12 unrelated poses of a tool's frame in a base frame.
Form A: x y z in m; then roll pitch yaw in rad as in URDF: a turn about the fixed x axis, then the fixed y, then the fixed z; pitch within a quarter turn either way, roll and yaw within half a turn.
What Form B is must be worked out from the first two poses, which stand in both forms.
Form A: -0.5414 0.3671 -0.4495 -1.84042 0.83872 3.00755
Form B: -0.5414 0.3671 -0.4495 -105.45 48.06 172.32
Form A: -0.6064 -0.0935 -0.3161 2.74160 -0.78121 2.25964
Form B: -0.6064 -0.0935 -0.3161 157.08 -44.76 129.47
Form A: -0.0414 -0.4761 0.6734 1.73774 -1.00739 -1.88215
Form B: -0.0414 -0.4761 0.6734 99.57 -57.72 -107.84
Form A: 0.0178 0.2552 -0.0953 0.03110 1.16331 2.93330
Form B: 0.0178 0.2552 -0.0953 1.78 66.65 168.07
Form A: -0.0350 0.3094 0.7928 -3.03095 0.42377 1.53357
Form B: -0.0350 0.3094 0.7928 -173.66 24.28 87.87
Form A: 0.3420 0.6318 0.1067 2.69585 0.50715 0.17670
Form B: 0.3420 0.6318 0.1067 154.46 29.06 10.12
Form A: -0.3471 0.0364 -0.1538 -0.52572 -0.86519 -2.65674
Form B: -0.3471 0.0364 -0.1538 -30.12 -49.57 -152.22
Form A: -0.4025 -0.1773 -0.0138 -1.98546 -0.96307 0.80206
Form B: -0.4025 -0.1773 -0.0138 -113.76 -55.18 45.95
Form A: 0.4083 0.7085 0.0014 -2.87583 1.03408 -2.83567
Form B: 0.4083 0.7085 0.0014 -164.77 59.25 -162.47
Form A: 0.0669 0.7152 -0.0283 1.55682 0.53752 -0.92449
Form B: 0.0669 0.7152 -0.0283 89.20 30.80 -52.97
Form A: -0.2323 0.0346 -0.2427 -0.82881 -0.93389 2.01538
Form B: -0.2323 0.0346 -0.2427 -47.49 -53.51 115.47
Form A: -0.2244 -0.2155 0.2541 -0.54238 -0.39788 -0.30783
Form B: -0.2244 -0.2155 0.2541 -31.08 -22.80 -17.64
